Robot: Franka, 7 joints.
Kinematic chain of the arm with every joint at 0, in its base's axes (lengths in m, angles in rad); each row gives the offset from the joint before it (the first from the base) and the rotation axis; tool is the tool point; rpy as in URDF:
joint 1: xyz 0 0 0.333 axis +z
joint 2: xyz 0 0 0 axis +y
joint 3: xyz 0 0 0.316 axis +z
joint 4: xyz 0.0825 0 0 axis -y
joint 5: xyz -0.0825 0 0.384 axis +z
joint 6: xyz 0 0 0 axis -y
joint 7: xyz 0.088 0 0 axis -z
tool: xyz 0 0 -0.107 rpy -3.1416 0 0
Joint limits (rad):
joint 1: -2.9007..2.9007
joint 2: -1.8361..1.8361
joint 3: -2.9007..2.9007
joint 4: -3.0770..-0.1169
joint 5: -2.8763..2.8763
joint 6: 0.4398..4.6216
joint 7: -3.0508..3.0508
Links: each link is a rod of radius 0.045 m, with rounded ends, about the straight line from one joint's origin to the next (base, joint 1, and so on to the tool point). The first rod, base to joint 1, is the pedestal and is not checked.
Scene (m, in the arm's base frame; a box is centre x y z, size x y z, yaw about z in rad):
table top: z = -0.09
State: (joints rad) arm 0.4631 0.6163 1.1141 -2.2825 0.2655 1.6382 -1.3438
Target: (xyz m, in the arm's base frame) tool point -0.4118 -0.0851 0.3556
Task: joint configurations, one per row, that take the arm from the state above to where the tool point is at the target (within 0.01 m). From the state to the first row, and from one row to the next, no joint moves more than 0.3 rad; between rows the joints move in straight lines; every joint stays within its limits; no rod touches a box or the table.
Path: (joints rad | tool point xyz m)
1: 0.7013 0.5706 1.2944 -2.3094 0.3015 1.6670 -1.3438 | -0.2221 0.3660 0.2705
2: 0.9395 0.5250 1.4747 -2.3362 0.3375 1.6958 -1.3438 | -0.3480 0.2491 0.3065
3: 1.1777 0.4793 1.6550 -2.3631 0.3735 1.7246 -1.3438 | -0.4155 0.0893 0.3352
4: 1.4159 0.4336 1.8353 -2.3899 0.4095 1.7535 -1.3438 | -0.4118 -0.0851 0.3556

